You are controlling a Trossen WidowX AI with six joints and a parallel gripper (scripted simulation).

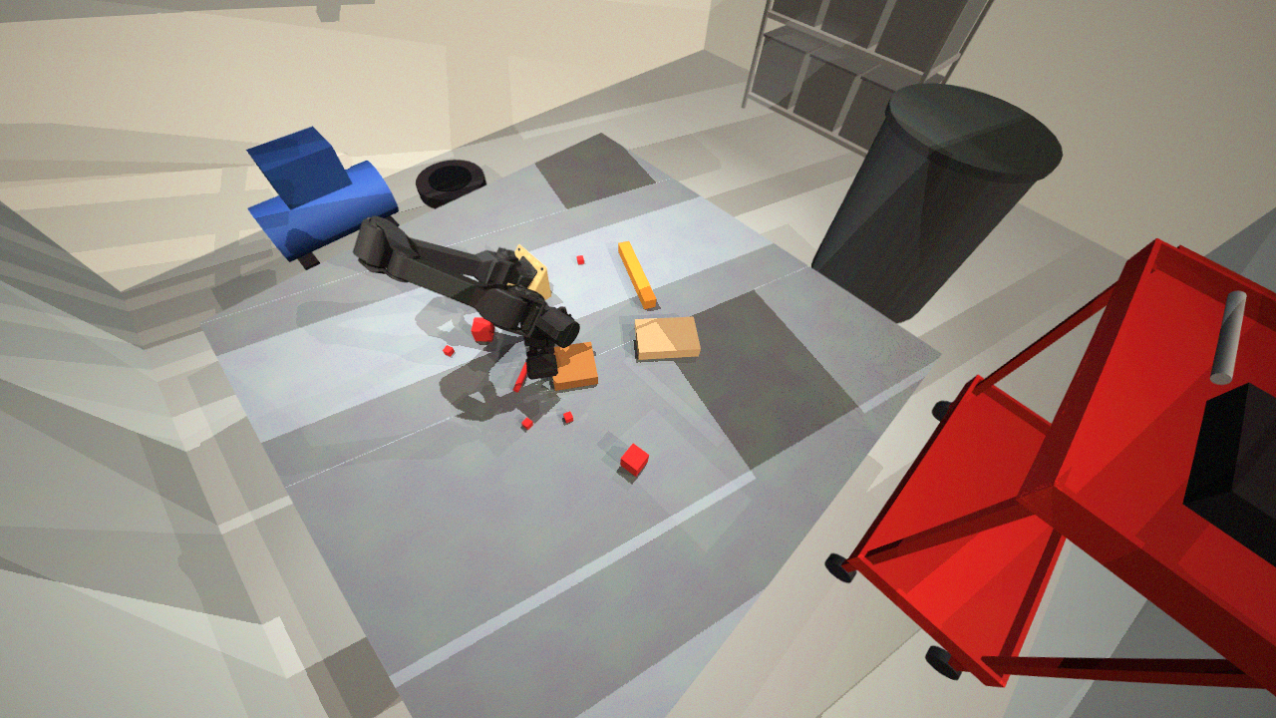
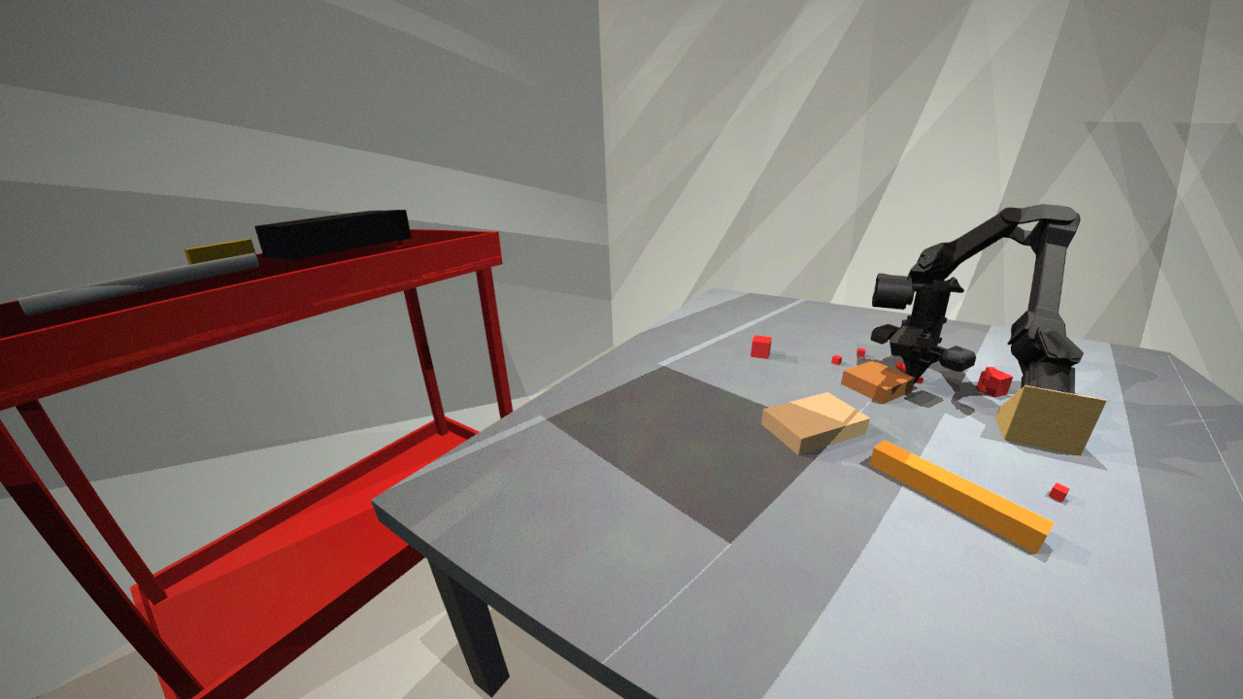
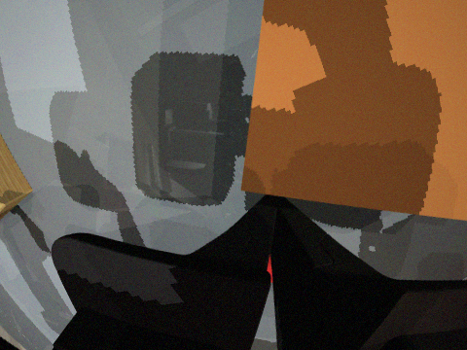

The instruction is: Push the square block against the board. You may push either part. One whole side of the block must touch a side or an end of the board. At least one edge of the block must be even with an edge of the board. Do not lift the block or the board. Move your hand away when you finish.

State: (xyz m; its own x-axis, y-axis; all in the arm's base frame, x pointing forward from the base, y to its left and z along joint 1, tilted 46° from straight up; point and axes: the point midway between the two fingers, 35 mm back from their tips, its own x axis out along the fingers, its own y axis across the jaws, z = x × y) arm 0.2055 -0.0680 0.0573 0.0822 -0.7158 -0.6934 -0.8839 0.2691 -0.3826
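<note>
Now: gripper tip 10 mm short of the red stick and 60 mm to the left of it. Round my gripper tip: orange bar 70 mm behind, 340 mm to the left, 10 mm above; then square block 60 mm ahead, 40 mm to the left, 10 mm above; then board 140 mm ahead, 260 mm to the left, 10 mm above.
</note>
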